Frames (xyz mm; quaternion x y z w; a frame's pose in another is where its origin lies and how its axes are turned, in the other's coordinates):
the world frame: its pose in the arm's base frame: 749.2 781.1 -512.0 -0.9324 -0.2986 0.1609 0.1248
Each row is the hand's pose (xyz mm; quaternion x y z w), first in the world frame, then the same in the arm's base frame.
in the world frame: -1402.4 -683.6 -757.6 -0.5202 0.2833 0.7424 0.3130
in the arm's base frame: -399.9 380.8 723.8 0.6240 -0.5504 0.2765 0.4808
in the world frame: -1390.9 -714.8 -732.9 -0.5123 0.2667 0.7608 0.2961
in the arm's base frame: -416.4 415.7 708.8 0.6101 -0.5718 0.2590 0.4835
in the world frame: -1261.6 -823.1 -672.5 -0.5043 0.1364 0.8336 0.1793
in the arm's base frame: -395.5 586.7 659.9 0.5010 -0.6596 0.1449 0.5412
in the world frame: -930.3 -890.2 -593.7 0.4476 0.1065 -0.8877 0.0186
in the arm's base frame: -204.6 848.3 535.0 0.2864 -0.7479 -0.0734 0.5943
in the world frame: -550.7 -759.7 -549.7 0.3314 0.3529 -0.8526 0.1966
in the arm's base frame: 138.6 977.8 366.1 0.0559 -0.7563 -0.3049 0.5761
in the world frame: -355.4 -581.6 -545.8 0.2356 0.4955 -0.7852 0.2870
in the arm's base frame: 379.5 954.1 259.9 -0.0835 -0.7181 -0.4435 0.5298
